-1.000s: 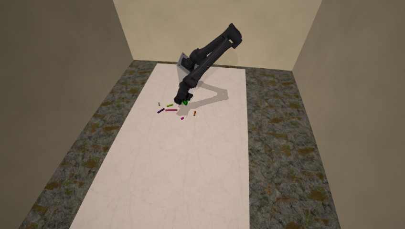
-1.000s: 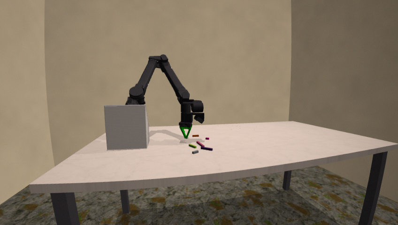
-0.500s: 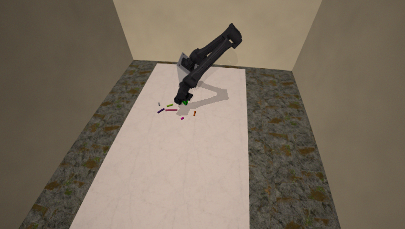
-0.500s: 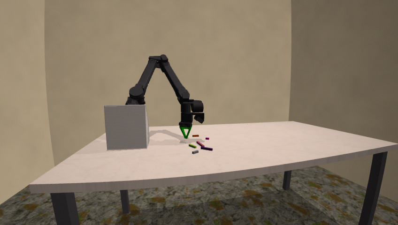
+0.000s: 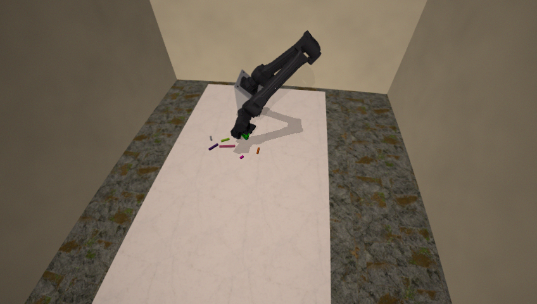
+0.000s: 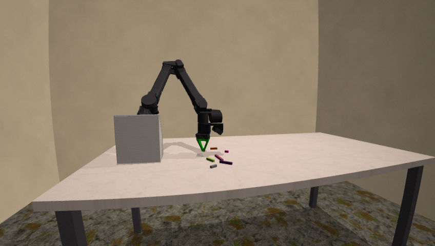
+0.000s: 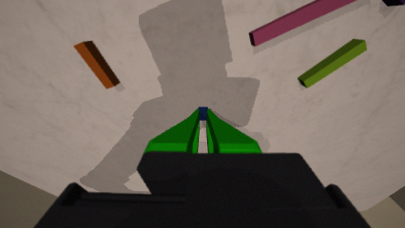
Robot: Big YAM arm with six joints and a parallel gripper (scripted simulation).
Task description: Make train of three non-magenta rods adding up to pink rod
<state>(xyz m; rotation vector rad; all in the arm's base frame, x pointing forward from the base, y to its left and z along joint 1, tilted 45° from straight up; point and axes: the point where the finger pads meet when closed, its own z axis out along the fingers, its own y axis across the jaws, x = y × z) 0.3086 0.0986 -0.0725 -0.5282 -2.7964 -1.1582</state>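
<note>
The blue rod is right at my hand. From my hand the other things lie so: orange rod: 8 cm ahead, 7 cm to the left, 2 cm below; pink rod: 6 cm ahead, 11 cm to the right, 2 cm below; lime rod: 1 cm ahead, 13 cm to the right, 2 cm below.
</note>
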